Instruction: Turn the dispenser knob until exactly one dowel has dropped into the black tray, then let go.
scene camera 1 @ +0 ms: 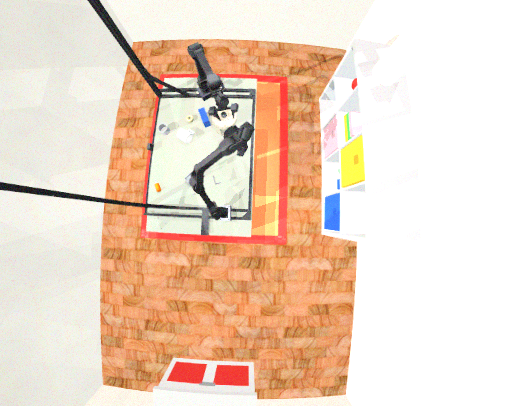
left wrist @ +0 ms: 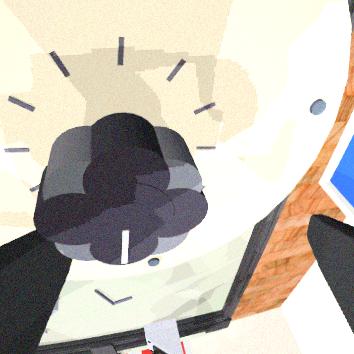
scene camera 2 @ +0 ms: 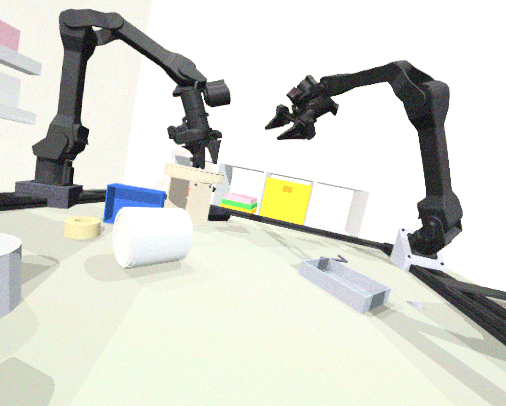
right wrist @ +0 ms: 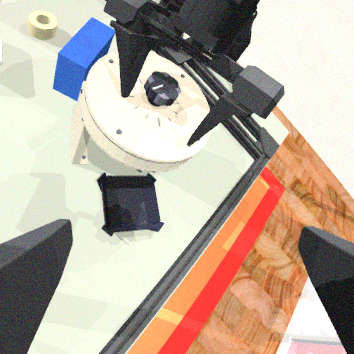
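Seen in the pictures: left gripper, fingertip midpoint: (scene camera 1: 227,119) (left wrist: 193,226) (scene camera 2: 209,166) (right wrist: 155,119); right gripper, fingertip midpoint: (scene camera 2: 270,133) (right wrist: 188,234); left arm's base, origin of the base link: (scene camera 1: 205,89) (scene camera 2: 52,183); right arm's base, origin of the base link: (scene camera 1: 224,213) (scene camera 2: 421,246).
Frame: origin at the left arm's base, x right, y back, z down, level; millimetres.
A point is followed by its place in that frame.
Note:
The dispenser (scene camera 2: 200,200) (right wrist: 120,147) @[x 41, y -406, z -94 mm] is a cream stand with a round top. Its dark lobed knob (left wrist: 125,185) @[x 9, y -321, z -127 mm] (right wrist: 161,89) @[x 18, y -339, z -127 mm] rises from the disc, its white line pointing to the bottom of the left wrist view. The black tray (right wrist: 131,205) @[x -19, y -411, z 45 mm] (scene camera 2: 219,215) @[x 29, y -418, z 27 mm] lies on the table beside the dispenser; no dowel shows in it. My left gripper (scene camera 2: 208,164) @[x 14, y -368, z -110 mm] (left wrist: 193,226) @[x 14, y -368, z -110 mm] (right wrist: 155,119) @[x 14, y -368, z -110 mm] is open and empty, pointing down low over the disc, its fingers spread wide near the knob. My right gripper (scene camera 2: 273,133) @[x 35, y -528, z -244 mm] (right wrist: 188,234) @[x 35, y -528, z -244 mm] is open and empty, high above the table.
A blue bin (scene camera 2: 134,202) @[x 96, y -193, z 4 mm] (right wrist: 82,57) @[x 116, y -241, z -33 mm] and a tape roll (scene camera 2: 82,227) @[x 237, y -133, z 27 mm] (right wrist: 42,25) @[x 207, y -144, z 22 mm] are near the dispenser. A white cylinder (scene camera 2: 152,236) @[x 351, y -240, z -6 mm] lies on its side. A grey open box (scene camera 2: 345,285) @[x 438, y -499, z 22 mm] is at the right in scene camera 2. A dark frame rail (right wrist: 200,230) @[x -141, y -425, z 40 mm] runs past the black tray.

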